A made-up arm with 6 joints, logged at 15 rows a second.
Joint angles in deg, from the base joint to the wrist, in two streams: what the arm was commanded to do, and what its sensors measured. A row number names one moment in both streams.
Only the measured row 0 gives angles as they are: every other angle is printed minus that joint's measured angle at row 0.
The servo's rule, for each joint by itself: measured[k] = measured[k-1] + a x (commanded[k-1-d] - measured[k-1]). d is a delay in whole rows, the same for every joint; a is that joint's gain. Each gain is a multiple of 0.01, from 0.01 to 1. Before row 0 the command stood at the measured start. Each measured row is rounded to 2 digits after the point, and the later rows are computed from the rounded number. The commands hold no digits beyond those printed.
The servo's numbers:
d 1
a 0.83 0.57 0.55 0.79 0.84 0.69
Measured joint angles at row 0:
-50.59 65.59 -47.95 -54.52 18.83 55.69
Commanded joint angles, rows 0 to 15:
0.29 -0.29 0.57 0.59 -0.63 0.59
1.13 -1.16 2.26 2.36 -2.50 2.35
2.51 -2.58 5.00 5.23 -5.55 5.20
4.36 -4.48 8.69 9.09 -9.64 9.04
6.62 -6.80 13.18 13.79 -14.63 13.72
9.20 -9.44 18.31 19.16 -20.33 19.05
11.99 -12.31 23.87 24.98 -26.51 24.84
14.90 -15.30 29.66 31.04 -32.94 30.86
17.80 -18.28 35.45 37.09 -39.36 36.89
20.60 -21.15 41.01 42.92 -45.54 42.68
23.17 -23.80 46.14 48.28 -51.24 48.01
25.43 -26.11 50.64 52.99 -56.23 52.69
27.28 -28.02 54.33 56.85 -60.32 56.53
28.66 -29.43 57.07 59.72 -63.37 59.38
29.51 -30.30 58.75 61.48 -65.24 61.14
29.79 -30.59 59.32 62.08 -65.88 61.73
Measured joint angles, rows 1 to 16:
0.00 0.00 0.00 0.00 0.00 0.00
0.24 -0.17 0.31 0.47 -0.53 0.41
0.98 -0.73 1.38 1.96 -2.18 1.75
2.25 -1.78 3.37 4.54 -5.01 4.13
4.00 -3.32 6.30 8.13 -8.90 7.52
6.17 -5.30 10.08 12.60 -13.71 11.80
8.68 -7.66 14.61 17.78 -19.27 16.80
11.43 -10.31 19.70 23.47 -25.35 22.35
14.31 -13.15 25.18 29.45 -31.73 28.22
17.21 -16.07 30.83 35.49 -38.14 34.20
20.02 -18.97 36.43 41.36 -44.36 40.05
22.63 -21.72 41.77 46.83 -50.14 45.54
24.95 -24.22 46.65 51.70 -55.26 50.47
26.88 -26.39 50.87 55.77 -59.51 54.65
28.36 -28.12 54.28 58.89 -62.75 57.91
29.31 -29.36 56.74 60.94 -64.84 60.14

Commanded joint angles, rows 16 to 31:
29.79 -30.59 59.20 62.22 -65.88 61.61
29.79 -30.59 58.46 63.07 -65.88 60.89
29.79 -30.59 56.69 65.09 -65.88 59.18
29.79 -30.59 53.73 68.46 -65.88 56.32
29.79 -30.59 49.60 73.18 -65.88 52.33
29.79 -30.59 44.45 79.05 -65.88 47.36
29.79 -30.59 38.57 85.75 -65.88 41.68
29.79 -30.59 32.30 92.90 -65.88 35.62
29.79 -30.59 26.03 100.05 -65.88 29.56
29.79 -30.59 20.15 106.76 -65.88 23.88
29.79 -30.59 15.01 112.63 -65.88 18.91
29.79 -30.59 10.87 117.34 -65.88 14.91
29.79 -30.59 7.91 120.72 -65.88 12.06
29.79 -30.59 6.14 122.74 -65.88 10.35
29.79 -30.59 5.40 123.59 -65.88 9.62
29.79 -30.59 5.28 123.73 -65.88 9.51
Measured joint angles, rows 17 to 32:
29.71 -30.06 58.16 61.84 -65.71 61.24
29.78 -30.36 58.73 62.14 -65.85 61.50
29.79 -30.49 58.58 62.87 -65.88 61.08
29.79 -30.55 57.54 64.62 -65.88 59.77
29.79 -30.57 55.44 67.65 -65.88 57.39
29.79 -30.58 52.23 72.02 -65.88 53.90
29.79 -30.59 47.95 77.57 -65.88 49.39
29.79 -30.59 42.79 84.03 -65.88 44.07
29.79 -30.59 37.02 91.04 -65.88 38.24
29.79 -30.59 30.98 98.16 -65.88 32.25
29.79 -30.59 25.02 104.95 -65.88 26.47
29.79 -30.59 19.51 111.02 -65.88 21.25
29.79 -30.59 14.76 116.01 -65.88 16.88
29.79 -30.59 10.99 119.73 -65.88 13.55
29.79 -30.59 8.32 122.11 -65.88 11.34
29.79 -30.59 6.71 123.28 -65.88 10.15

